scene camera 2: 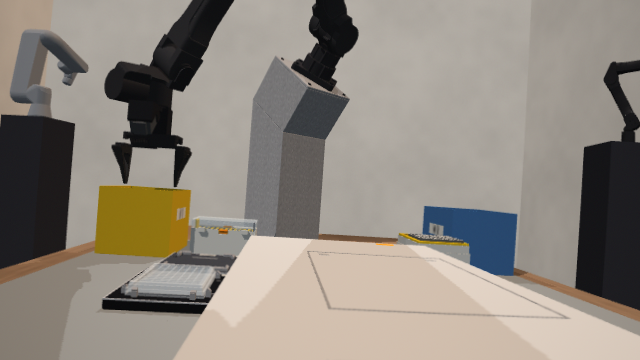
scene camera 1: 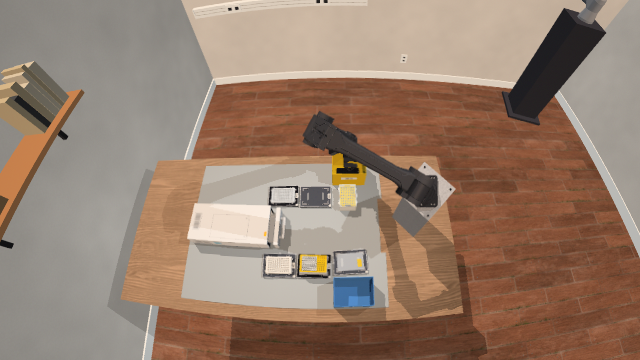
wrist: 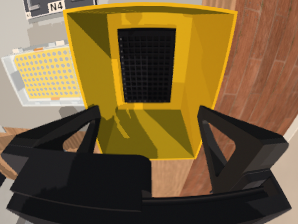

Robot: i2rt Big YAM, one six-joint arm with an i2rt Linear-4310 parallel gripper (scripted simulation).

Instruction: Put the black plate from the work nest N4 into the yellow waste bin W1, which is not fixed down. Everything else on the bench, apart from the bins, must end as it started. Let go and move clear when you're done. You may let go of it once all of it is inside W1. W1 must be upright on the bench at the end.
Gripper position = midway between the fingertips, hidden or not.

Observation:
In view: the gripper [scene camera 2: 150, 185], a white instrument [scene camera 2: 280, 291], a black plate [wrist: 128, 38], a clear plate [scene camera 2: 160, 280], a blue bin [scene camera 2: 491, 236] and a yellow bin [scene camera 2: 131, 220].
The white instrument shows as well in scene camera 1 [scene camera 1: 219, 224]. The yellow bin shows as well in the wrist view [wrist: 159, 131]. The gripper shows as well in the wrist view [wrist: 149, 110]. The wrist view misses the white instrument: it is out of frame. The wrist view misses the clear plate: it is out of frame.

